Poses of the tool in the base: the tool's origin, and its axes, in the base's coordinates. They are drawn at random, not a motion.
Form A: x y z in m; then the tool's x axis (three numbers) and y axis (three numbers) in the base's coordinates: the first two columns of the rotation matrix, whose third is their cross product.
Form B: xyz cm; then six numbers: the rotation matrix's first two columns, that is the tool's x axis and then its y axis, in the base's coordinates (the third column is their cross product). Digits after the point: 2 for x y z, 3 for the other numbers.
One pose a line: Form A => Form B
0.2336 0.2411 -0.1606 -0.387 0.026 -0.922 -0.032 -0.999 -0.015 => 23.36 24.11 -16.06 -0.387 0.026 -0.922 -0.032 -0.999 -0.015
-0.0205 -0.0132 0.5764 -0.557 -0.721 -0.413 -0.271 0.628 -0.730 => -2.05 -1.32 57.64 -0.557 -0.721 -0.413 -0.271 0.628 -0.730
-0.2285 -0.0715 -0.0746 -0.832 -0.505 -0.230 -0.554 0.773 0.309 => -22.85 -7.15 -7.46 -0.832 -0.505 -0.230 -0.554 0.773 0.309
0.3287 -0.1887 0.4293 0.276 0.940 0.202 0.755 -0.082 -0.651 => 32.87 -18.87 42.93 0.276 0.940 0.202 0.755 -0.082 -0.651
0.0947 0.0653 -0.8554 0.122 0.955 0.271 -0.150 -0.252 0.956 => 9.47 6.53 -85.54 0.122 0.955 0.271 -0.150 -0.252 0.956
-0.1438 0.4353 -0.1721 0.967 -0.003 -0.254 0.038 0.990 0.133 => -14.38 43.53 -17.21 0.967 -0.003 -0.254 0.038 0.990 0.133
